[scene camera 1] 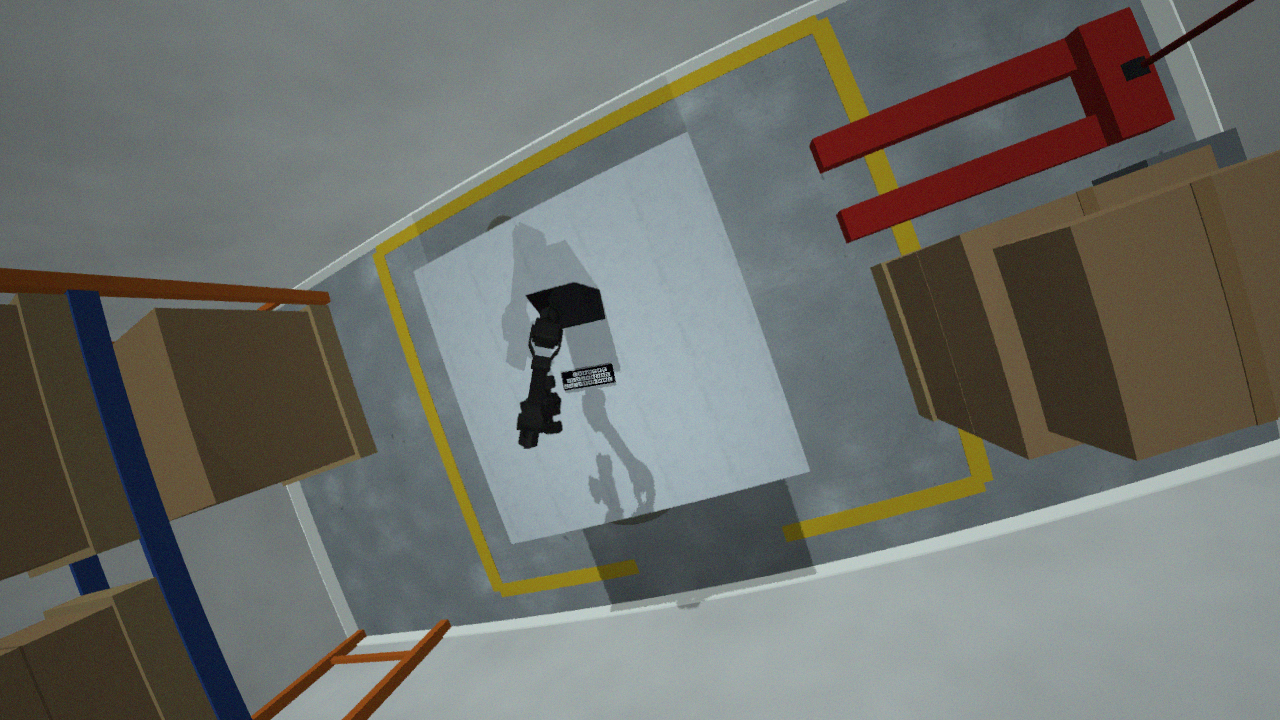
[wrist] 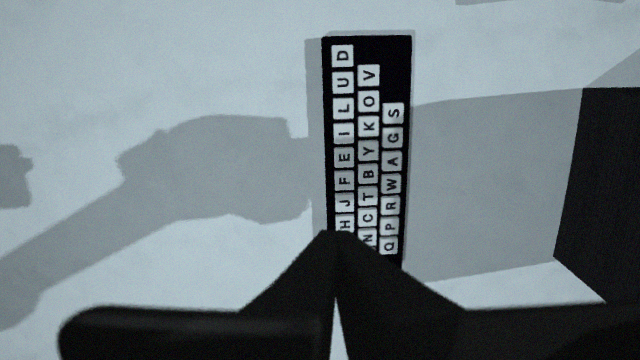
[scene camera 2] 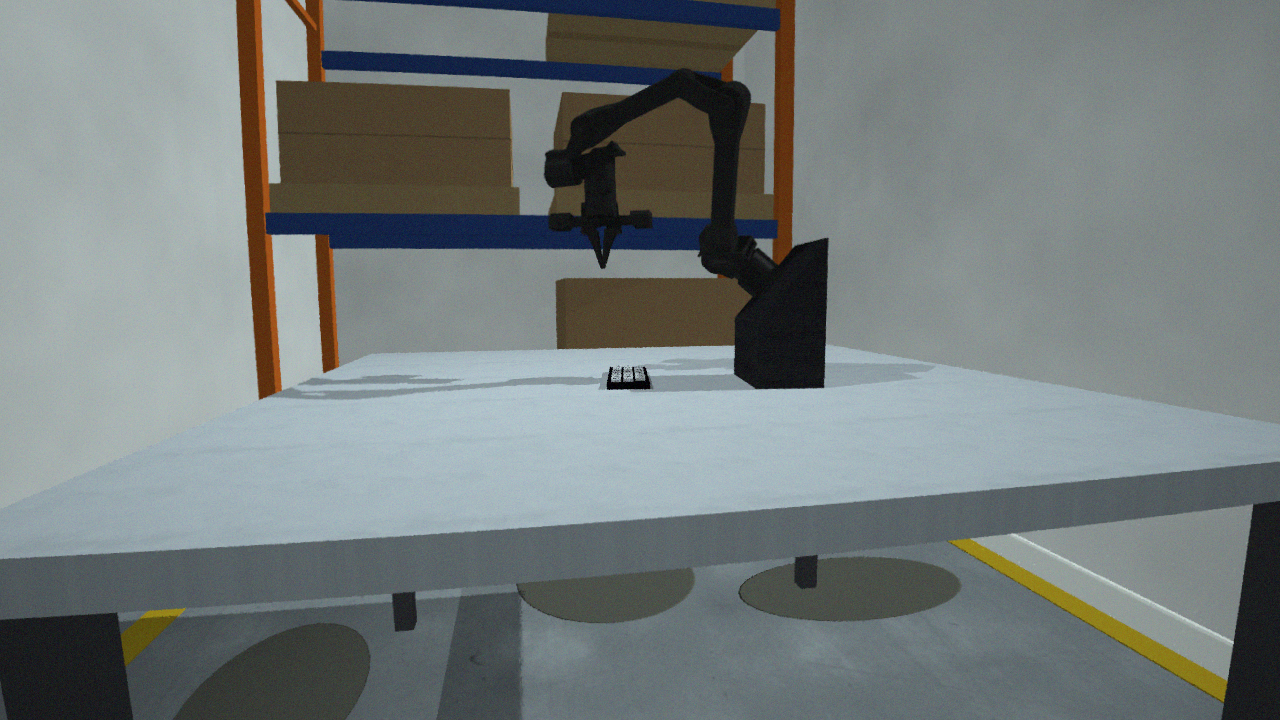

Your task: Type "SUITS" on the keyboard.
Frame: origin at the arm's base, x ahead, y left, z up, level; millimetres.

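Seen in the pictures: gripper, fingertip midpoint: [scene camera 1: 559,399] [wrist: 333,243] [scene camera 2: 602,268]; arm's base, link origin: [scene camera 1: 550,310] [scene camera 2: 769,282].
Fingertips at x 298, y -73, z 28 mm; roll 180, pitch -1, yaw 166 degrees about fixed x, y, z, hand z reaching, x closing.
Offsets run from my fingertips to a thing's top centre. Level surfaces: height alone.
The black keyboard @(dx -37, dy +45, dz -187 mm) [scene camera 1: 588,377] [scene camera 2: 628,377] [wrist: 368,150] with white letter keys lies flat on the table. In the wrist view its rows run up and down: the S key @(dx -66, dy +3, dz -187 mm) [wrist: 393,113] is at the top of the right row, the U key @(dx -30, dy -30, dz -187 mm) [wrist: 343,82] and the I key @(dx -23, dy +11, dz -187 mm) [wrist: 343,133] are in the left row, and the T key @(dx -33, dy +70, dz -187 mm) [wrist: 368,196] is in the middle row. My gripper [scene camera 2: 603,265] [wrist: 333,243] is shut and empty, pointing down high above the table. In the wrist view its tips cover the keyboard's lower left end, below the H key @(dx -8, dy +91, dz -187 mm) [wrist: 344,223].
The arm's black base [scene camera 1: 575,304] [scene camera 2: 780,322] [wrist: 600,175] stands on the white table @(dz -203 mm) [scene camera 1: 716,358] [scene camera 2: 537,465] beside the keyboard. Shadows of the arm fall across the table. Shelving [scene camera 2: 256,179], cardboard boxes [scene camera 1: 1118,313] and a red pallet jack [scene camera 1: 1123,80] stand away from the table.
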